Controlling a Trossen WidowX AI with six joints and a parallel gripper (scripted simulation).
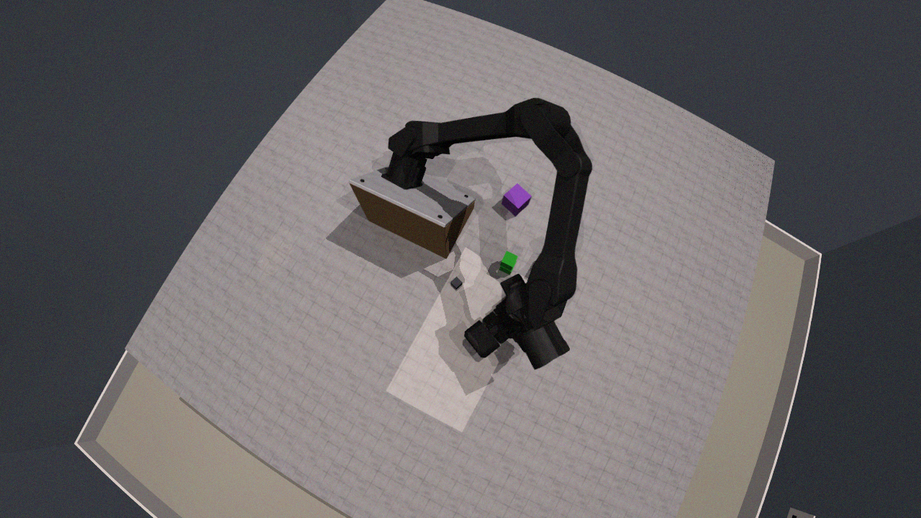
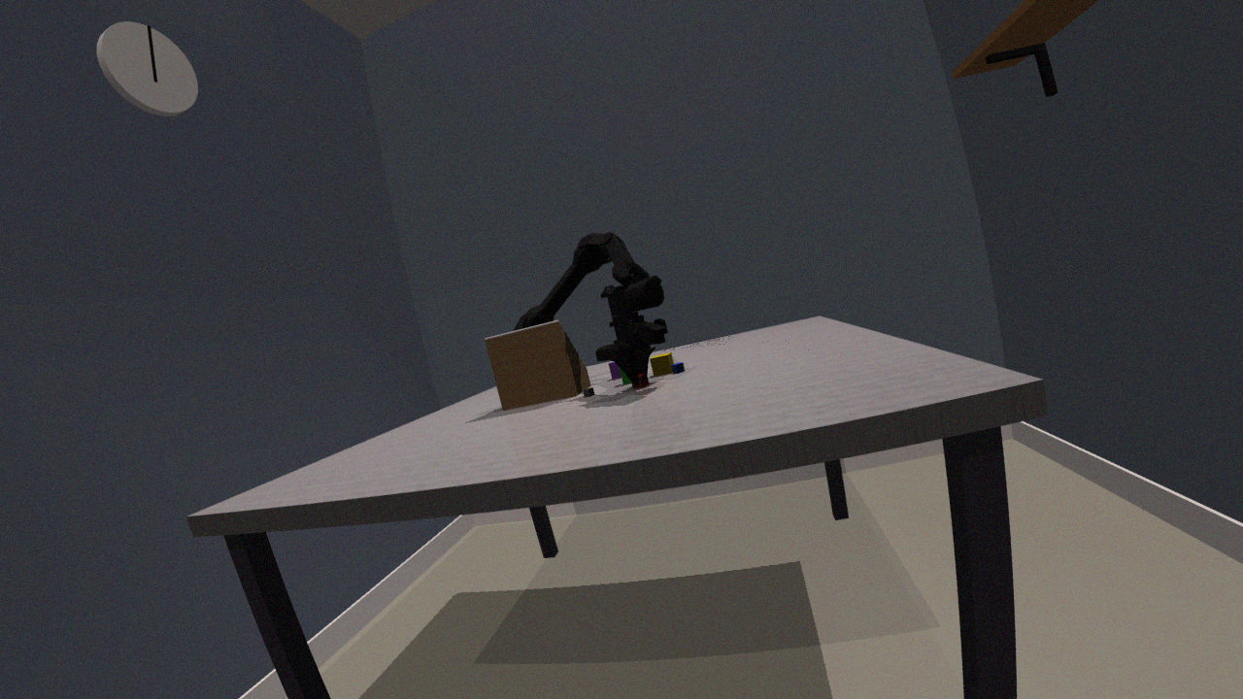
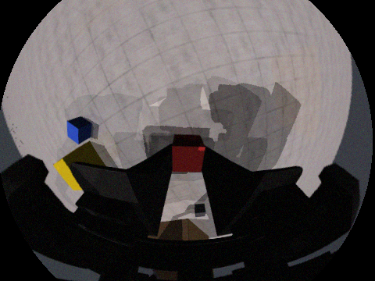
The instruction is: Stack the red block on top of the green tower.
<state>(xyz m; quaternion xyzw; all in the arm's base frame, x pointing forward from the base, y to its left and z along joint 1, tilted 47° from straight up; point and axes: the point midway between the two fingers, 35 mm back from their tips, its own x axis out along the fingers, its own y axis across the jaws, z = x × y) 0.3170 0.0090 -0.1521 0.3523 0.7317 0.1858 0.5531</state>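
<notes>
Now: gripper tip 20 mm short of the yellow cube, 150 mm to the right of it and 10 mm below it. The rest, counted from my gripper tip: small blue cube 60 mm ahead, 120 mm to the left; then red block 10 mm above; then grey cube 130 mm behind, 10 mm to the left.
</notes>
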